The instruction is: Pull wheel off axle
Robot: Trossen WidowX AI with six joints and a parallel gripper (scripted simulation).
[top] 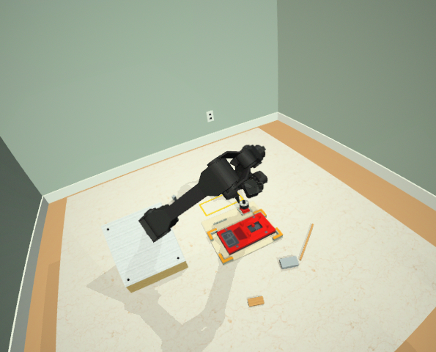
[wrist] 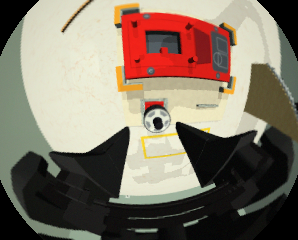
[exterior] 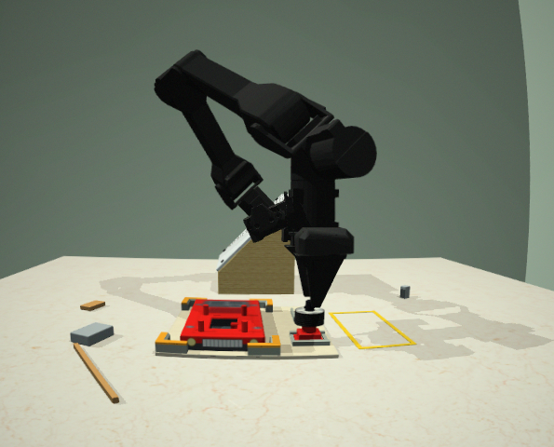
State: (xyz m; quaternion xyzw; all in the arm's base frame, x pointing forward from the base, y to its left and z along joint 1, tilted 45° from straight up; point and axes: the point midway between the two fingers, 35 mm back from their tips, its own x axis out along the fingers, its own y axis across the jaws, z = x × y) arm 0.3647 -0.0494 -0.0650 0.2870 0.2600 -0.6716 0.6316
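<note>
Now: gripper tip 10 mm past the wheel and 20 mm above it. Round my gripper tip: grey block: 20 mm behind, 300 mm to the right, 50 mm below; then pale hub: 10 mm behind, 30 mm below; then wooden stick: 90 mm ahead, 270 mm to the right, 60 mm below.
</note>
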